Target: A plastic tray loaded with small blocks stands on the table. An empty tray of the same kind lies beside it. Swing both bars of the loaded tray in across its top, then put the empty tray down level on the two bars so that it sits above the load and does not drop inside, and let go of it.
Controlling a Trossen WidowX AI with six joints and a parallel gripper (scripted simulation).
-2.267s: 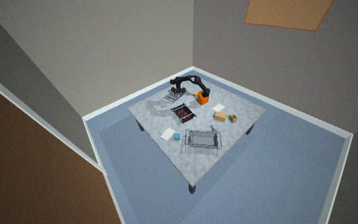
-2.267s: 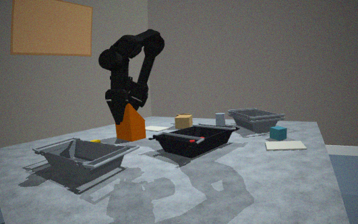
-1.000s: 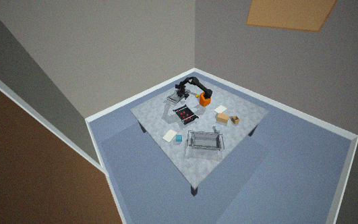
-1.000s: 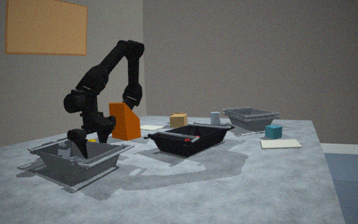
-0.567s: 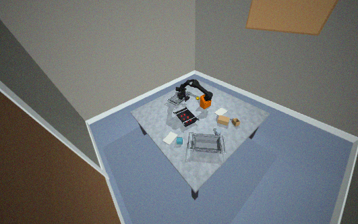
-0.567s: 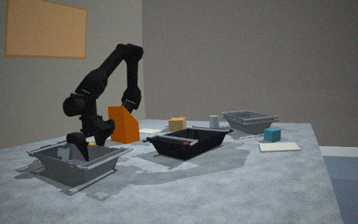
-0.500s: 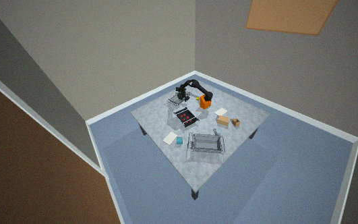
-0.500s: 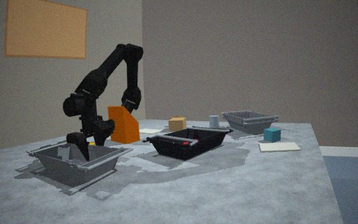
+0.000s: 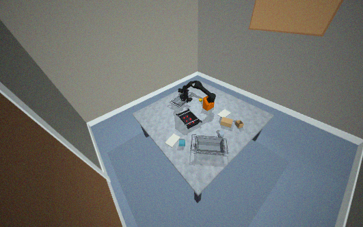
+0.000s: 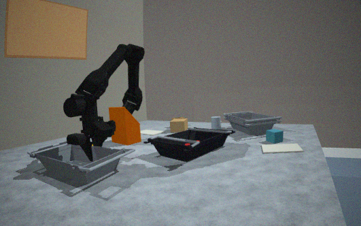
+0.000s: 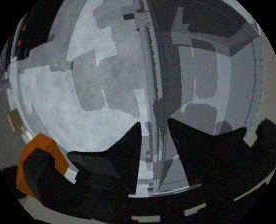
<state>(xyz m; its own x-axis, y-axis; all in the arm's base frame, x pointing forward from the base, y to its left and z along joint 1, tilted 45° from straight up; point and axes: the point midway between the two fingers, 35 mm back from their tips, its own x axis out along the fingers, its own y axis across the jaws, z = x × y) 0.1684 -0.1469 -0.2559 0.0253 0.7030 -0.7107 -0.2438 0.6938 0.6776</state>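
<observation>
Right now the grey tray is 2 cm ahead of my gripper tip, 8 cm to the right of it and 3 cm above it. Round my gripper tip: box 18 cm behind, 74 cm to the left; then yellow disc 20 cm behind, 9 cm to the left; then teal cube 47 cm ahead, 52 cm to the left, 1 cm above.
</observation>
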